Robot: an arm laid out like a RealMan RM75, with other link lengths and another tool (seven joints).
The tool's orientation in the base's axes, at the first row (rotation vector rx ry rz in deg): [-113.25, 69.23, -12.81]
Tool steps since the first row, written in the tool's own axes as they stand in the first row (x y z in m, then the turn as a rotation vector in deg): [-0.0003, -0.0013, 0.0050, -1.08, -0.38, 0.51]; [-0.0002, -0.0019, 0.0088, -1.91, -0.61, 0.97]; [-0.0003, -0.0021, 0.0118, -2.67, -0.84, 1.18]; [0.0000, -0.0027, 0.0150, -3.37, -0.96, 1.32]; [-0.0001, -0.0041, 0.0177, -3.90, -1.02, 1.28]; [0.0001, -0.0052, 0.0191, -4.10, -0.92, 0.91]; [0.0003, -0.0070, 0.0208, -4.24, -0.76, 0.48]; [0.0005, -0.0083, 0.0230, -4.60, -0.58, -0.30]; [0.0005, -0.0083, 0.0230, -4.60, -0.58, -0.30]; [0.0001, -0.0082, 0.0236, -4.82, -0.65, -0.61]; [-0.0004, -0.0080, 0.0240, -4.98, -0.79, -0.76]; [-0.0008, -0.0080, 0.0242, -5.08, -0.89, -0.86]
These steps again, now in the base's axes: [0.0033, 0.0032, -0.0024, -0.05, 1.24, 0.18]; [0.0057, 0.0053, -0.0045, -0.10, 2.21, 0.24]; [0.0073, 0.0070, -0.0064, -0.24, 3.00, 0.44]; [0.0095, 0.0086, -0.0082, -0.46, 3.67, 0.60]; [0.0118, 0.0105, -0.0090, -0.72, 4.09, 0.79]; [0.0134, 0.0113, -0.0092, -1.08, 4.03, 1.02]; [0.0156, 0.0125, -0.0091, -1.49, 3.88, 1.23]; [0.0177, 0.0138, -0.0097, -2.20, 3.72, 1.71]; [0.0177, 0.0138, -0.0097, -2.20, 3.72, 1.71]; [0.0177, 0.0144, -0.0101, -2.43, 3.75, 2.02]; [0.0175, 0.0150, -0.0104, -2.50, 3.83, 2.26]; [0.0174, 0.0154, -0.0104, -2.54, 3.88, 2.42]
